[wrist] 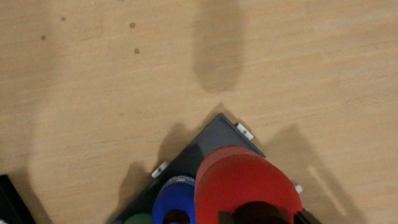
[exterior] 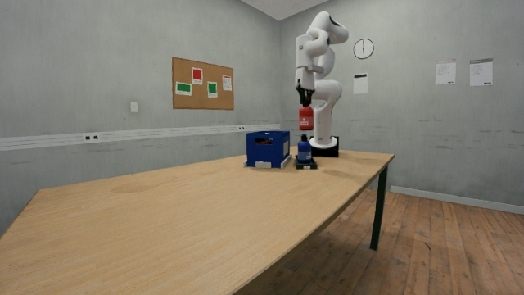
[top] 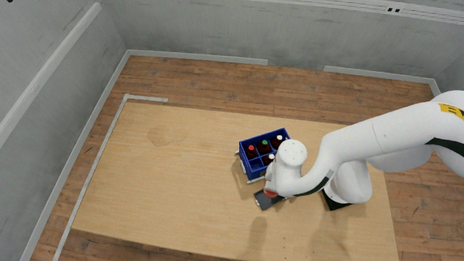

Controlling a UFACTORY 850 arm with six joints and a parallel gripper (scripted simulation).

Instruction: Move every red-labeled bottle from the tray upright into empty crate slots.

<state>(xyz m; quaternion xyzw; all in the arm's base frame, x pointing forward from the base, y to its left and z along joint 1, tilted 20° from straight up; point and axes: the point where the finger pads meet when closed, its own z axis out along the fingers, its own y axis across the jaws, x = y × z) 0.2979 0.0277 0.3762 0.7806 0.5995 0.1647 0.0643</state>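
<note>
Right now the red-labeled bottle is 7 cm below my hand. Also, from my hand: blue-labeled bottle 25 cm below, 8 cm behind, 5 cm to the right; green-labeled bottle 25 cm below, 15 cm behind, 9 cm to the right; dark tray 32 cm below, 8 cm behind, 5 cm to the right.
</note>
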